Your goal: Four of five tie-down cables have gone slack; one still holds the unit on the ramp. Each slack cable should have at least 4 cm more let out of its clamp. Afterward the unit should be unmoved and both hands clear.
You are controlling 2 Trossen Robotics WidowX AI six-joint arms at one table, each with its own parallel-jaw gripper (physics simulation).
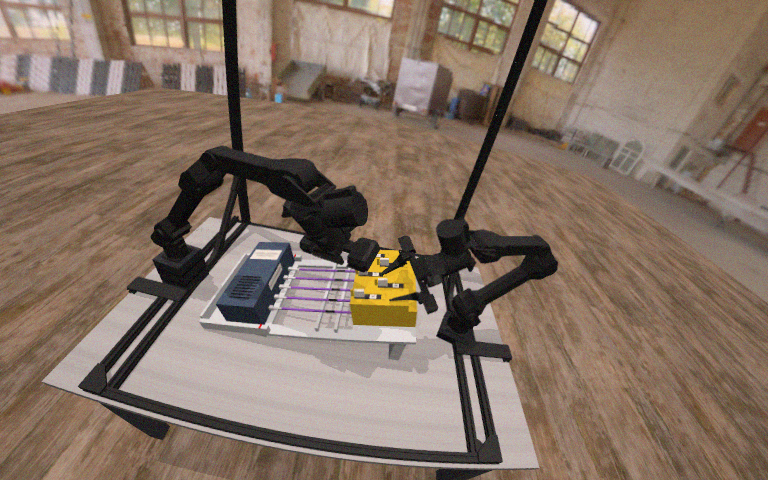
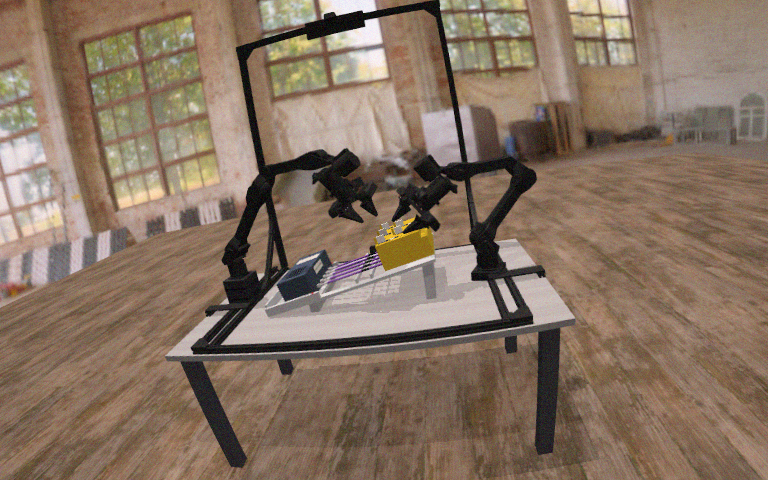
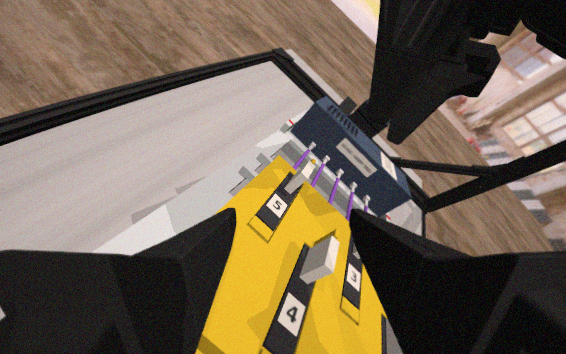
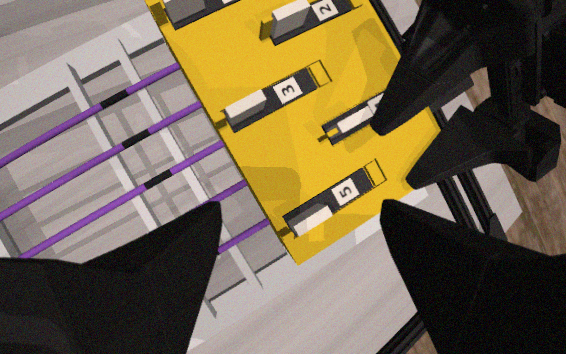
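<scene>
The dark blue unit (image 1: 254,283) (image 2: 304,275) (image 3: 350,150) sits at the low end of the white ramp (image 1: 368,336). Purple cables (image 1: 311,289) (image 4: 115,205) run from it to the yellow clamp block (image 1: 385,312) (image 2: 404,253) (image 4: 300,150). Slackness cannot be told. Lever 3 (image 4: 245,106), lever 4 (image 3: 320,260) (image 4: 355,121) and lever 5 (image 3: 300,178) (image 4: 312,220) stand towards the cable end of their slots. My left gripper (image 1: 389,286) (image 2: 399,225) (image 3: 293,216) (image 4: 394,161) is open and empty above the block near clamp 4. My right gripper (image 2: 368,217) (image 4: 301,211) is open and empty, higher up beside it.
Both grippers are close together over the block. Lever 2 (image 4: 291,22) stands farther along the block. Two thin crossbars (image 4: 185,157) lie under the cables. A black frame (image 1: 294,435) (image 2: 362,340) edges the table (image 1: 283,384), with uprights (image 1: 232,84) behind the arms.
</scene>
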